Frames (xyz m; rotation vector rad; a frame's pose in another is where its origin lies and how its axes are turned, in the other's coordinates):
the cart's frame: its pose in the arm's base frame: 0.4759 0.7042 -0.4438 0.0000 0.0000 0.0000
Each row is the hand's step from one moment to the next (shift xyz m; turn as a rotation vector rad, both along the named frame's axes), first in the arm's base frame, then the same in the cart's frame.
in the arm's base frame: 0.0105 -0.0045 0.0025 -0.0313 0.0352 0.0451
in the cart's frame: 0.0105 -0.0045 0.0025 -0.0313 0.0352 0.0451
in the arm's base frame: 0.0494 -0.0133 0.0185 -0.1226 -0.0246 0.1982
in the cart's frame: 0.0494 -0.0133 0.0185 -0.1226 -0.0246 0.1982
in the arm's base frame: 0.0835 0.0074 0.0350 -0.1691 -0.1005 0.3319
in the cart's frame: 0.0835 0.0074 0.0350 -0.1691 -0.1005 0.3319
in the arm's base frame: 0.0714 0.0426 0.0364 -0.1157 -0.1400 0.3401
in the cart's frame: 0.0714 0.0426 0.0364 -0.1157 -0.1400 0.3401
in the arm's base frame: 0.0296 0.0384 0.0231 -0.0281 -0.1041 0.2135
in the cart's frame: 0.0296 0.0384 0.0231 -0.0281 -0.1041 0.2135
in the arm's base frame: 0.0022 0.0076 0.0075 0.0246 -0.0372 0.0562
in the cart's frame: 0.0022 0.0076 0.0075 0.0246 -0.0372 0.0562
